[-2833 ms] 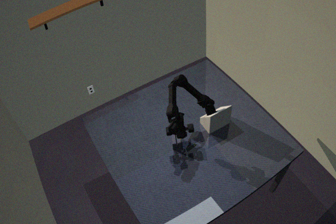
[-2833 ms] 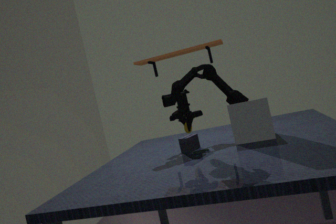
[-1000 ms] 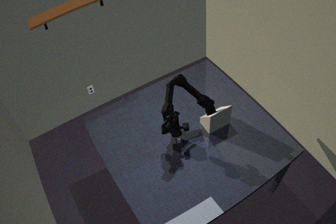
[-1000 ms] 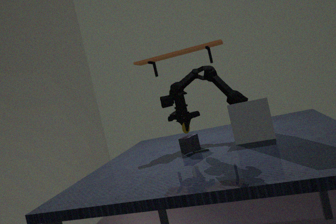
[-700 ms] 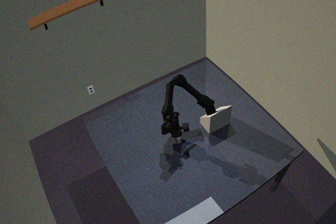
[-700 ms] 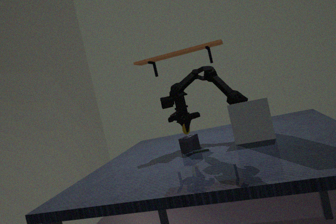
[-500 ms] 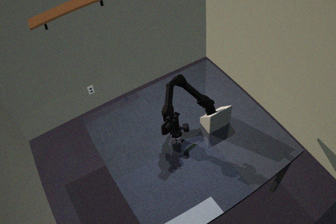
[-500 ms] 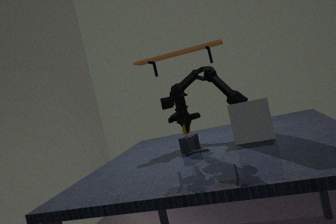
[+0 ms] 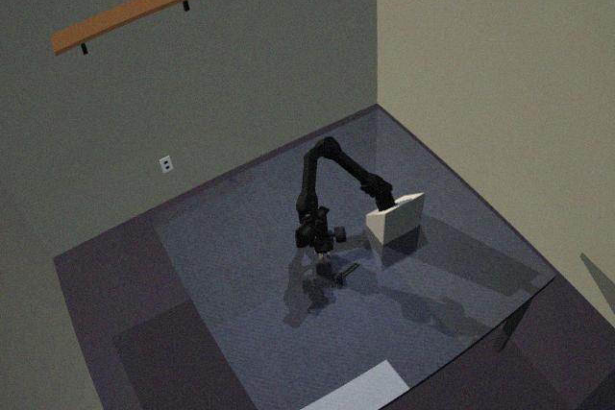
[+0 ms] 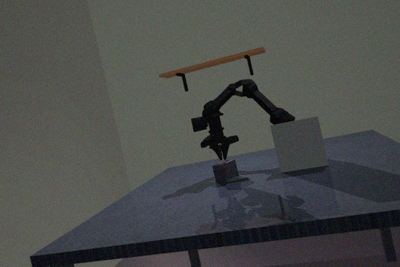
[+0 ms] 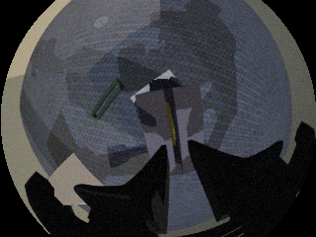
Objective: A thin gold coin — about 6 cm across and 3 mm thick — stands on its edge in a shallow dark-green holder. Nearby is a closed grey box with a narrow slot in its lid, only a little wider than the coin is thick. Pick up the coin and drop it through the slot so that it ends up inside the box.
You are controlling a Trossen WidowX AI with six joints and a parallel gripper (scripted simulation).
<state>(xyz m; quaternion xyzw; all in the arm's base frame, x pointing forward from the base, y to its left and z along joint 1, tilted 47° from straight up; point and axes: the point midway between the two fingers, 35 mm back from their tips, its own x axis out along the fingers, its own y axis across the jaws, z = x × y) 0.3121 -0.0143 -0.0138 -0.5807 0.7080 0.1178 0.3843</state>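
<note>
My gripper tip is now 60 mm above the gold coin.
</note>
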